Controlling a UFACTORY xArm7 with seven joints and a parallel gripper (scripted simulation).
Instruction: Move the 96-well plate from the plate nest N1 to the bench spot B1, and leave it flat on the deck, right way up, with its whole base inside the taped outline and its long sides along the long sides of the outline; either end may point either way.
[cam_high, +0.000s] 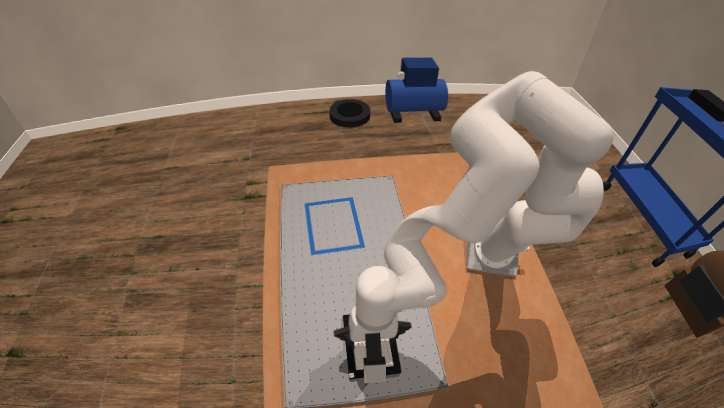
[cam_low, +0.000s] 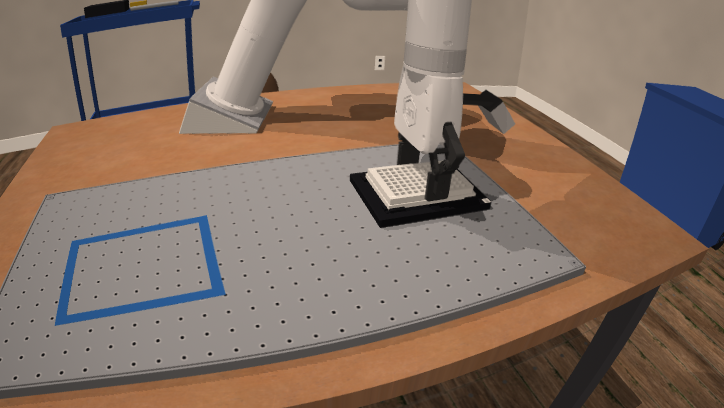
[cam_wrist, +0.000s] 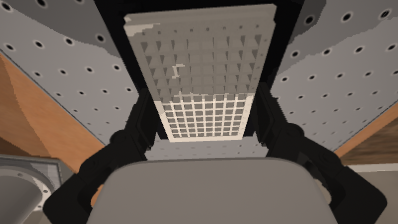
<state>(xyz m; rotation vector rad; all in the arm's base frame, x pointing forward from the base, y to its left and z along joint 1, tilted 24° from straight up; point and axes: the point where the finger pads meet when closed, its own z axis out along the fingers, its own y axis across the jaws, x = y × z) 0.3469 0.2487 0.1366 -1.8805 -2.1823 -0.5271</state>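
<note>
Right now my hand is 10 mm above the white 96-well plate. Also, from my hand: black plate nest: 20 mm below.
</note>
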